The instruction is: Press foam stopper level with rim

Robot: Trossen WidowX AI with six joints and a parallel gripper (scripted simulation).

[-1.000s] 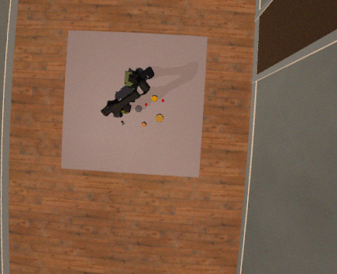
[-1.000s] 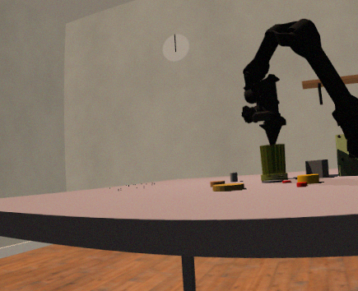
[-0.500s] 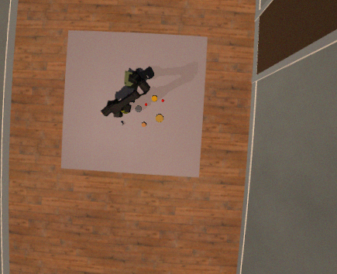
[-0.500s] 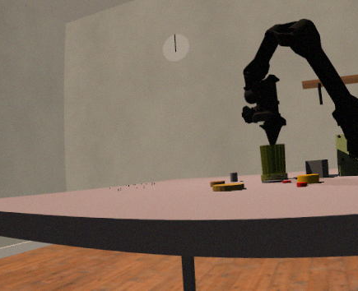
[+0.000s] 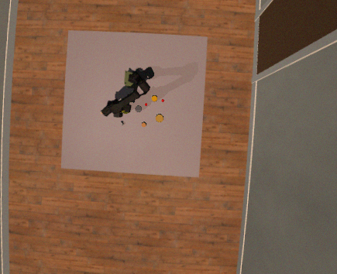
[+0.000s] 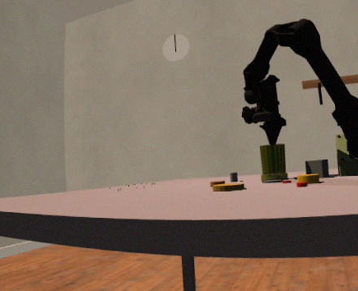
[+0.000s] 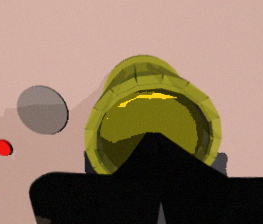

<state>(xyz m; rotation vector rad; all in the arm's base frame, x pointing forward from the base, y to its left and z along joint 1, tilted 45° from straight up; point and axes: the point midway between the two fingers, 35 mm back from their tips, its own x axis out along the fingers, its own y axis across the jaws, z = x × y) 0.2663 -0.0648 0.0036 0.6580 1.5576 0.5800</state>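
The foam stopper is 50 mm below my hand. Round my hand: grey block (140 mm behind, 60 mm to the left, 110 mm below); grey disc (20 mm behind, 120 mm to the left, 130 mm below); small grey cylinder (140 mm ahead, 10 mm to the right, 120 mm below).
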